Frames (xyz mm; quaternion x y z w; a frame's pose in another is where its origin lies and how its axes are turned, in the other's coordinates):
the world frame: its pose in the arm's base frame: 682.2 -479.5 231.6 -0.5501 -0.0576 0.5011 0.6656
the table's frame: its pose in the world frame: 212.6 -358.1 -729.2 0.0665 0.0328 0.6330 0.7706
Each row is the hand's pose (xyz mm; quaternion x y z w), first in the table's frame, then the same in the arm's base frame.
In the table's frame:
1: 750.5 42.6 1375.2 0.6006 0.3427 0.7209 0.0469
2: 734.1 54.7 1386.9 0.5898 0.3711 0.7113 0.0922
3: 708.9 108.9 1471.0 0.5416 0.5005 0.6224 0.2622
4: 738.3 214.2 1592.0 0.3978 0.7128 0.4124 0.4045
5: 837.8 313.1 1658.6 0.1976 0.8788 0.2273 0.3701
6: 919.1 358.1 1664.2 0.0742 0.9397 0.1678 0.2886
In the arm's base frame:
1: 331.8 302.9 11.2 -0.1073 -0.8853 0.1578 0.4241
2: 326.0 303.3 34.0 -0.0592 -0.8955 0.1325 0.4207
3: 258.4 332.4 106.4 0.1602 -0.9102 0.0572 0.3777
4: 108.8 361.0 164.4 0.4992 -0.8060 0.0337 0.3162
5: -44.5 355.9 140.2 0.7293 -0.5937 0.1042 0.3236
6: -120.1 336.8 89.3 0.7926 -0.4551 0.1649 0.3708

